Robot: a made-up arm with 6 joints. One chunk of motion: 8 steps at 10 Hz.
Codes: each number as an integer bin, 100 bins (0 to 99) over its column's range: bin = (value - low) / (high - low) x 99, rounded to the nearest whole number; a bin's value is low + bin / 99 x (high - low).
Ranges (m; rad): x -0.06..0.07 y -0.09..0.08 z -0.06..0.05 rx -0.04..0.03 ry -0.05..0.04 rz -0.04..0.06
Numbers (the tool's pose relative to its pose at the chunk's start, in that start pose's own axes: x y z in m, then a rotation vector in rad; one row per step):
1: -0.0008 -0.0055 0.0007 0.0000 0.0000 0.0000
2: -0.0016 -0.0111 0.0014 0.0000 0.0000 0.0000
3: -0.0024 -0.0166 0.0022 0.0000 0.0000 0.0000
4: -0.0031 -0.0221 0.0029 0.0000 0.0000 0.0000
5: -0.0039 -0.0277 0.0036 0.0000 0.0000 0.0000
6: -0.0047 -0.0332 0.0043 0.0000 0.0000 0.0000
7: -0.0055 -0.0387 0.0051 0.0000 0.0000 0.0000
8: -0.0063 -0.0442 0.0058 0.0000 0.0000 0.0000
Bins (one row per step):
1: 45 49 55 57 55 40
2: 44 46 55 57 55 40
3: 44 43 56 57 55 40
4: 43 40 57 57 55 40
5: 43 36 57 57 55 40
6: 42 33 58 57 55 40
7: 42 30 59 57 55 40
8: 41 27 59 57 55 40

